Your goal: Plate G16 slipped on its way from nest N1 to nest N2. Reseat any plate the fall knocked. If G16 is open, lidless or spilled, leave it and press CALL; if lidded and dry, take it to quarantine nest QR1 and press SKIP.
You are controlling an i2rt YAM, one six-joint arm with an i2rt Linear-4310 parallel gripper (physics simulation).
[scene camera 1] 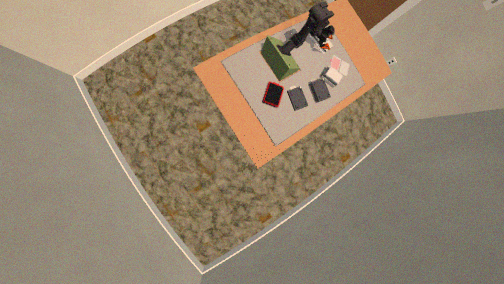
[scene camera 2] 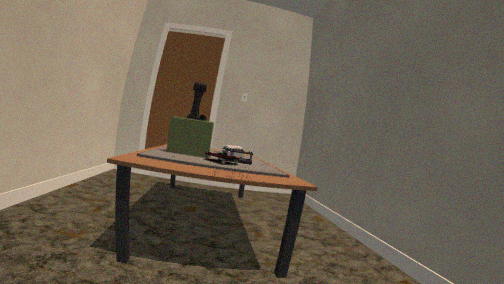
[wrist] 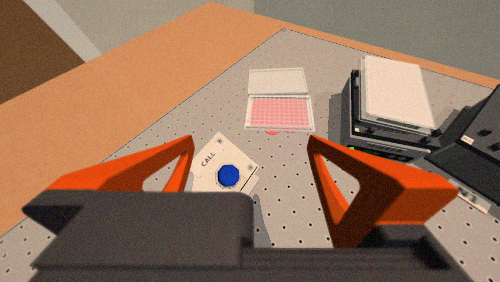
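Seen in the pictures: gripper, fingertip midpoint: (scene camera 1: 330, 44) (wrist: 250, 141); arm's base, link origin: (scene camera 1: 283, 51) (scene camera 2: 189, 133).
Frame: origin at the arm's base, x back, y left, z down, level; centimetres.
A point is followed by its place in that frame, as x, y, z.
An open plate with pink wells (wrist: 280, 112) @[-25.6, 44.8, 12.3] (scene camera 1: 335, 62) @[-24.9, 45.6, 12.3] lies on the pegboard, its clear lid (wrist: 277, 81) @[-32.9, 50.6, 12.4] (scene camera 1: 345, 68) @[-33.9, 51.9, 12.4] off beside it. Pink liquid (wrist: 272, 132) @[-21.5, 43.6, 13.0] shows at its near edge. Its label is not readable. A white lidded plate (wrist: 397, 90) @[-33.4, 31.0, 5.5] (scene camera 1: 334, 75) @[-34.2, 31.0, 5.5] lies on top of the shaker and looks skewed. The panel marked CALL (wrist: 218, 145) @[-11.2, 44.8, 5.3] has a blue button (wrist: 228, 175) @[-9.3, 41.5, 6.2], seen between my fingers, nearer the left one. My gripper (wrist: 250, 141) @[-11.7, 39.5, -0.3] (scene camera 1: 327, 45) @[-11.7, 39.5, -0.3] is open and empty above the panel; its other buttons are hidden. It is hidden in scene camera 2.
The dark N1 nest (wrist: 465, 167) @[-33.1, 17.4, 12.7] (scene camera 1: 319, 90) @[-38.0, 12.6, 7.6] stands right of the shaker (wrist: 340, 112) @[-33.1, 36.0, 13.1]. Another dark nest (scene camera 1: 297, 98) @[-34.2, -5.6, 11.4] and a red-rimmed nest (scene camera 1: 273, 94) @[-22.3, -21.6, 9.2] stand farther along. A green block (scene camera 1: 280, 59) @[-6.0, -9.4, -5.5] (scene camera 2: 190, 136) @[-2.1, -9.4, 1.7] stands upright near the arm's base.
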